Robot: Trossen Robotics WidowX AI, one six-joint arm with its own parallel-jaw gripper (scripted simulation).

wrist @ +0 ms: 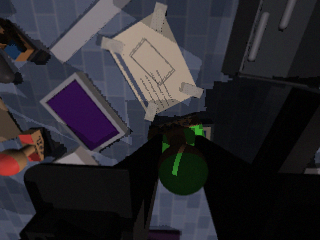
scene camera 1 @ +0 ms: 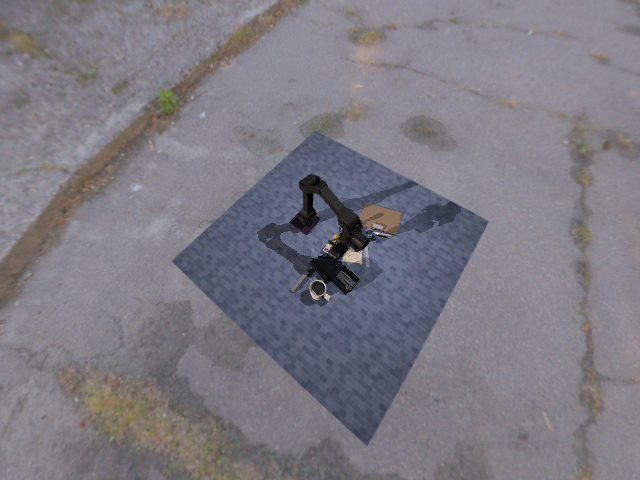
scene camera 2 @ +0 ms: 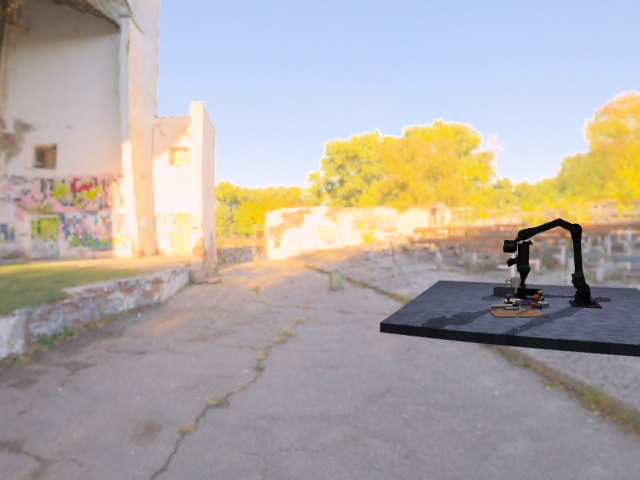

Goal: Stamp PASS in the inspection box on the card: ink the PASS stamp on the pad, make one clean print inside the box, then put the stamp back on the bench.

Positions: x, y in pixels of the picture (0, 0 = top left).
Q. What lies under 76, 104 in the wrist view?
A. An ink pad.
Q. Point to a cream card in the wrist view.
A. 147, 53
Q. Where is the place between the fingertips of my gripper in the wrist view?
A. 178, 140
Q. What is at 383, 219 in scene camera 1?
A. A brown board.
